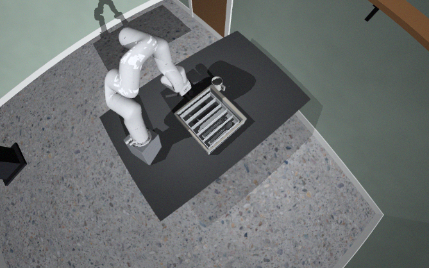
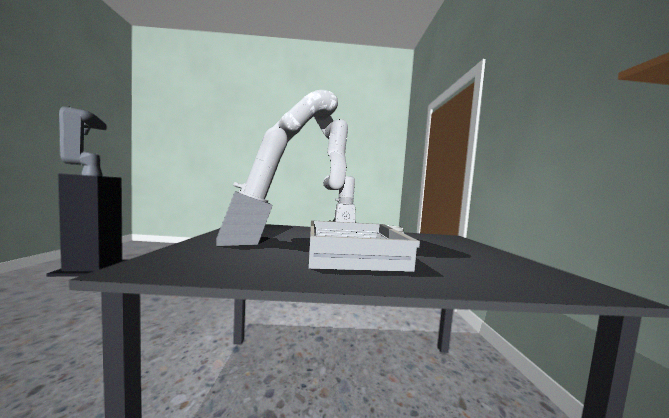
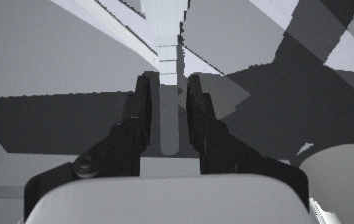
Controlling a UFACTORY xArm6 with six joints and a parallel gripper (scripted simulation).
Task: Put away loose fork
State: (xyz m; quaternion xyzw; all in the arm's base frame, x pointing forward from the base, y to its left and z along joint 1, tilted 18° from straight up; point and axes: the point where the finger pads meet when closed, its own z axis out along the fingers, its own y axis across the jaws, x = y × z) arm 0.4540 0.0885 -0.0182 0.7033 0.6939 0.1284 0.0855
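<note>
My hand is 28 cm to the left of the tray, 3 cm below it and 3 cm past it. Round my hand: white mug 21 cm ahead, 13 cm to the right, 1 cm above.
</note>
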